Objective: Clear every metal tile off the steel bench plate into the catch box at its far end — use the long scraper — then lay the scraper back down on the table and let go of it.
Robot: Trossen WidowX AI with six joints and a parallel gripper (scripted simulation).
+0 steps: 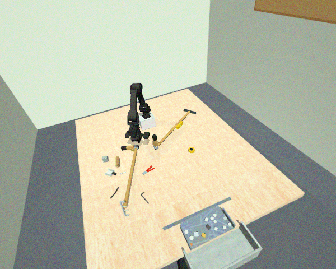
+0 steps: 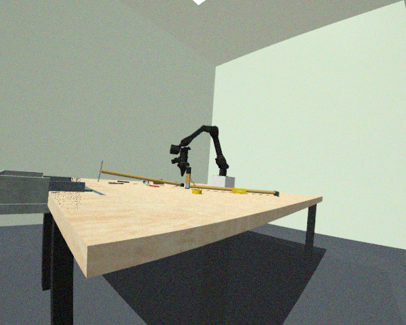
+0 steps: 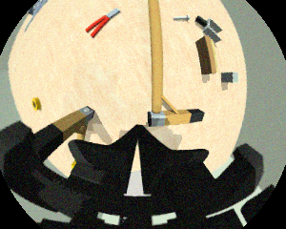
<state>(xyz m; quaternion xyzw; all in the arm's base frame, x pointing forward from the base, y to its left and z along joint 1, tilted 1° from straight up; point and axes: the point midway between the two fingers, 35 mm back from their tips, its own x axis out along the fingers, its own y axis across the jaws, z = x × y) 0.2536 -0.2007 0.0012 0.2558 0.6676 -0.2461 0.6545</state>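
The long scraper is 50 mm behind my gripper tip, 370 mm to the left of it and 10 mm below it. The rest, counted from my gripper tip: yellow tape roll: 260 mm ahead, 320 mm to the left, 70 mm below; then long wooden-handled tool: 180 mm ahead, 210 mm to the right, 40 mm below; then wooden block: 30 mm ahead, 220 mm to the right, 60 mm below.
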